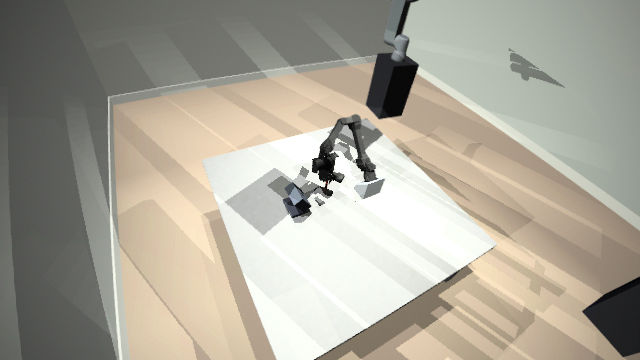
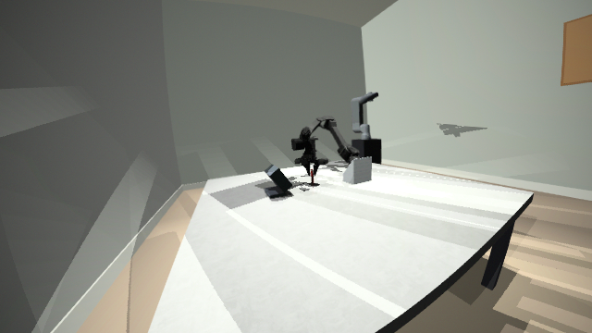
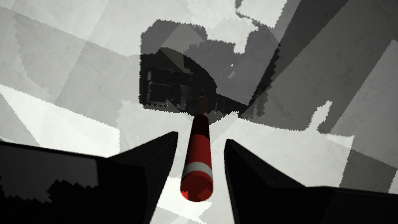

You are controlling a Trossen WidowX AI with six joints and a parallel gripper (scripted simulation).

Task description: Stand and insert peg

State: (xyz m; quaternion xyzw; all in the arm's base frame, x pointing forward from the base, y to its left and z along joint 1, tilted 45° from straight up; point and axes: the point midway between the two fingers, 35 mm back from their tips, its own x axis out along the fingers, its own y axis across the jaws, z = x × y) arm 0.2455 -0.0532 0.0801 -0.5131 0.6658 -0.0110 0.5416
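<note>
The dark sloped panel lies 21 cm ahead of my gripper tip, 8 cm to the left of it and 4 cm above it. The rest, counted from my gripper tip: red peg (2 cm above).
</note>
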